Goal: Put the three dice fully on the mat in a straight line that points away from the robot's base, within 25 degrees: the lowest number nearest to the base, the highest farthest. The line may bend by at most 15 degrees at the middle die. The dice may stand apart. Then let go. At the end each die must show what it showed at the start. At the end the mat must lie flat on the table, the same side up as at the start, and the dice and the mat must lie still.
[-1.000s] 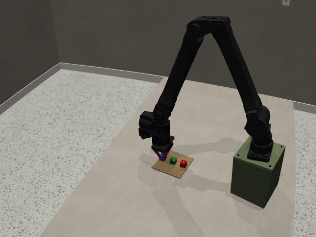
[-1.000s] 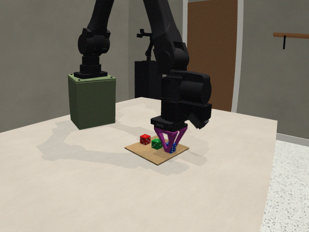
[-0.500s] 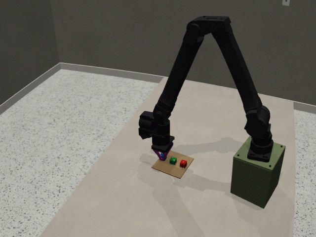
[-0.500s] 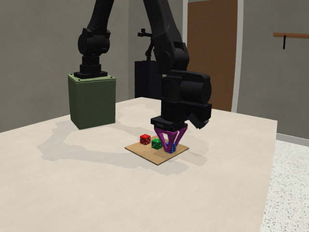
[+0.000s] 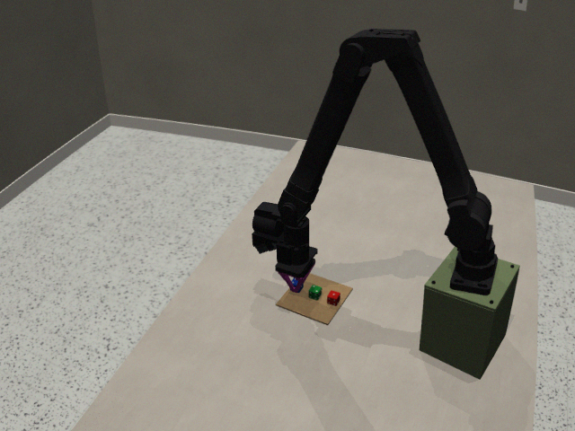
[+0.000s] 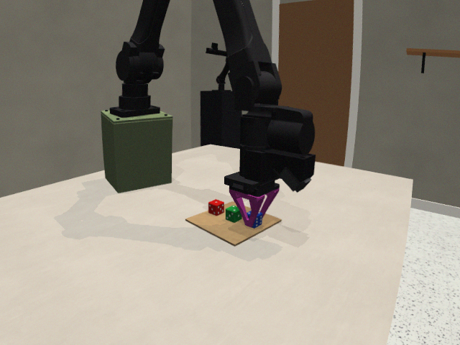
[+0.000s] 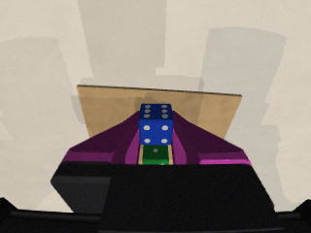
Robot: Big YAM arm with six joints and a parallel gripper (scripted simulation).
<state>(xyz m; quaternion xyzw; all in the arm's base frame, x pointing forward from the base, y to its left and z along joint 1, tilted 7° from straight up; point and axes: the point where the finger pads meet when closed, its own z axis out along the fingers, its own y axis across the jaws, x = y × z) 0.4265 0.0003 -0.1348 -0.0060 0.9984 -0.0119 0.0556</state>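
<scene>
Right now my hand is right at the blue die. From my hand the other things lie so: tan mat 50 mm behind, 20 mm below; then red die 100 mm behind; then green die 50 mm behind.
</scene>
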